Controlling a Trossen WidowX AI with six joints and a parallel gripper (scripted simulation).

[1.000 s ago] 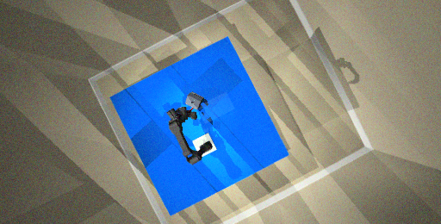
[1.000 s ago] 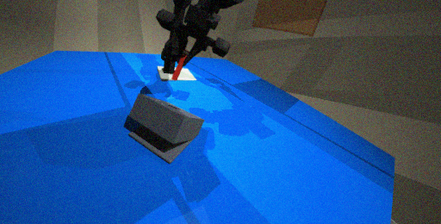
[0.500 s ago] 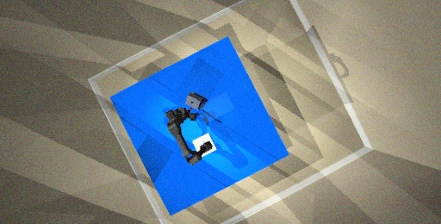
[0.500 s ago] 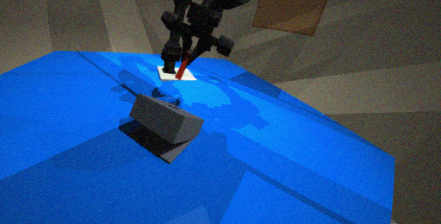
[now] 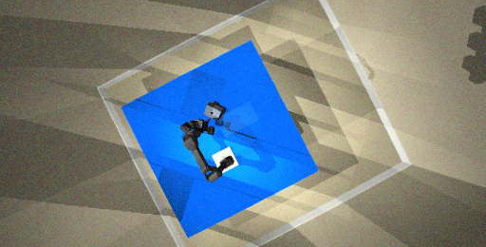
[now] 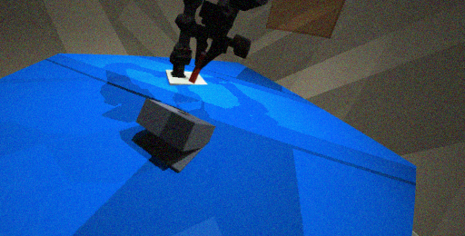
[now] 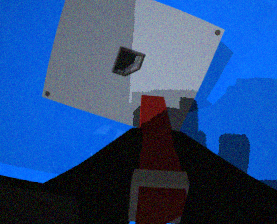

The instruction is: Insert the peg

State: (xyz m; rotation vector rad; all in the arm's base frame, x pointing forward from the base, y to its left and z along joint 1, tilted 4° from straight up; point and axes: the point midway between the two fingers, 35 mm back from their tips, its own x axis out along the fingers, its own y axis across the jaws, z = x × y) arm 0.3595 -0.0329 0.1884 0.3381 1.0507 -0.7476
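Right now the dark hole is 5 cm ahead of my gripper tip, 4 cm to the right of it and 10 cm below it. From my gripper tip the other things lie so: red peg: 1 cm to the left, 1 cm above; then flat grey foot: 7 cm ahead, 7 cm to the right, 16 cm below; then grey sloped panel: 6 cm ahead, 6 cm to the right, 12 cm below.
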